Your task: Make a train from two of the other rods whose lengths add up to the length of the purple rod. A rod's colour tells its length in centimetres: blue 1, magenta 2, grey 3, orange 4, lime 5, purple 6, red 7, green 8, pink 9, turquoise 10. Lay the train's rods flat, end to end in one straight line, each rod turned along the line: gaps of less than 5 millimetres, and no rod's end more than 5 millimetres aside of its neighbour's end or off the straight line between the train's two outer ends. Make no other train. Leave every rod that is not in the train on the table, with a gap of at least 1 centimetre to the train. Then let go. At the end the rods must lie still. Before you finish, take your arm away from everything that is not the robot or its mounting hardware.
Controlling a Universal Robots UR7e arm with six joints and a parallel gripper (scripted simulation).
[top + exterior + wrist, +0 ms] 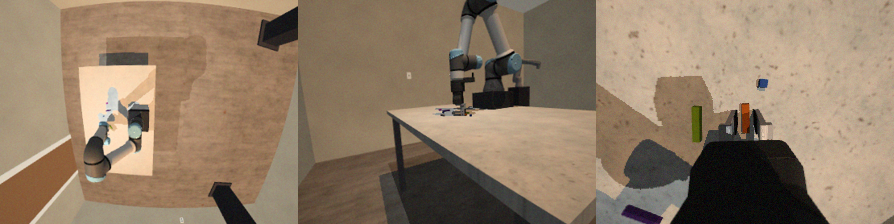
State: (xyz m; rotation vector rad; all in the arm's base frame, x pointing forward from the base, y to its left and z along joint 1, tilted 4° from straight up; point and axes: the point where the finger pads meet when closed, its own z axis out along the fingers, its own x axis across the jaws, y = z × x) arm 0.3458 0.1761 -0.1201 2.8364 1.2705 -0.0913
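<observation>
Right now my hand is 10 mm above the orange rod. Round my hand: grey rod (100 mm ahead, 60 mm to the right, 10 mm below); lime rod (60 mm to the right, 40 mm behind, 10 mm below); purple rod (240 mm to the right, 10 mm below, 10 mm ahead).
</observation>
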